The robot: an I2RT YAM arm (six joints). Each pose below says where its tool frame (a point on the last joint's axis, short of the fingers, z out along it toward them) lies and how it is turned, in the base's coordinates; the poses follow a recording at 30 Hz.
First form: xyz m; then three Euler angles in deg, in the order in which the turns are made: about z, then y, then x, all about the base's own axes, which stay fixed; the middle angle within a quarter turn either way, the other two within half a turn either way.
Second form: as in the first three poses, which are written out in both.
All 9 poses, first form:
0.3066 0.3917 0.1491 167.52 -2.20 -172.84
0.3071 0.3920 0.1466 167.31 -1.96 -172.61
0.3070 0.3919 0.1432 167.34 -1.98 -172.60
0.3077 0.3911 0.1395 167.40 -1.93 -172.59
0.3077 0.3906 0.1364 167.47 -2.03 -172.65
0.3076 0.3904 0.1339 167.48 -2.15 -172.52
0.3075 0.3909 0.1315 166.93 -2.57 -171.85
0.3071 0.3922 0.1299 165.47 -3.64 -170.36
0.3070 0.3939 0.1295 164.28 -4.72 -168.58
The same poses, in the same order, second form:
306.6 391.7 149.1 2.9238 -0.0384 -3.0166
307.1 392.0 146.6 2.9201 -0.0342 -3.0126
307.0 391.9 143.2 2.9206 -0.0346 -3.0124
307.7 391.1 139.5 2.9217 -0.0337 -3.0123
307.7 390.6 136.4 2.9229 -0.0354 -3.0133
307.6 390.4 133.9 2.9231 -0.0375 -3.0110
307.5 390.9 131.5 2.9135 -0.0449 -2.9993
307.1 392.2 129.9 2.8880 -0.0635 -2.9733
307.0 393.9 129.5 2.8672 -0.0824 -2.9423

